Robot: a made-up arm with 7 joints.
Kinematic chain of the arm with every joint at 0, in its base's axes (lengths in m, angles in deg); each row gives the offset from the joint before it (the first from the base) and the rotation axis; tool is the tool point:
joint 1: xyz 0 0 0.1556 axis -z
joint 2: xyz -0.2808 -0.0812 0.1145 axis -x
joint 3: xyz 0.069 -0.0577 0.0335 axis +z
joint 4: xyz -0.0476 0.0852 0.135 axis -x
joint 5: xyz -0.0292 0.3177 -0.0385 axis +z
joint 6: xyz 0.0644 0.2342 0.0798 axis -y
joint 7: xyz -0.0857 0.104 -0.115 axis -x
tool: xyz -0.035 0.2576 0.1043
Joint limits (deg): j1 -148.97..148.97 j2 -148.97..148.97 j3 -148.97..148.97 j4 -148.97..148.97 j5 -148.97..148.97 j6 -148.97..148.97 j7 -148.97..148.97
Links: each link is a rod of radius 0.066 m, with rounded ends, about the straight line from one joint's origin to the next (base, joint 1, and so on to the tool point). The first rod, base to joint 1, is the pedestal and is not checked.
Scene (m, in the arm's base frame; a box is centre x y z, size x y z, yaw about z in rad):
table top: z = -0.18
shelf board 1: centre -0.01 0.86 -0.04 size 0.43 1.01 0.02 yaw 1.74
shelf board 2: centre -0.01 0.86 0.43 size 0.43 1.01 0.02 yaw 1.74
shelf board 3: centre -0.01 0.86 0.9 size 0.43 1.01 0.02 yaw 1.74
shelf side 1: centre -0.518 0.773 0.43 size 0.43 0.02 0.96 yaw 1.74
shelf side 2: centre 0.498 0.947 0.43 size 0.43 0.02 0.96 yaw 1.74
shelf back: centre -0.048 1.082 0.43 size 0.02 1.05 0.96 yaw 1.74
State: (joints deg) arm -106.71 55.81 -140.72 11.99 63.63 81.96 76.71
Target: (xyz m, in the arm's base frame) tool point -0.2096 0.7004 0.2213
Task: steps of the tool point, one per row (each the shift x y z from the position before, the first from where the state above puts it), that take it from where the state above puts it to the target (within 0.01 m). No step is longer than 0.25 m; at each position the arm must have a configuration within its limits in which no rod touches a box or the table.
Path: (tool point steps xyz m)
1: 0.1020 -0.0810 -0.0043
2: 0.0933 -0.1222 -0.0005
3: 0.0691 -0.1610 -0.0012
4: 0.0280 -0.1910 -0.0051
5: -0.0277 -0.2046 -0.0106
6: 0.0268 0.1291 -0.1000
7: -0.0247 0.1287 -0.1113
8: -0.0726 0.1084 -0.1157
9: -0.1081 0.0722 -0.1131
10: -0.1267 0.0281 -0.1046
11: -0.1270 -0.0159 -0.0920
12: -0.0425 0.1375 0.0816
13: -0.1199 0.0890 0.0913
14: -0.1775 0.0187 0.0594

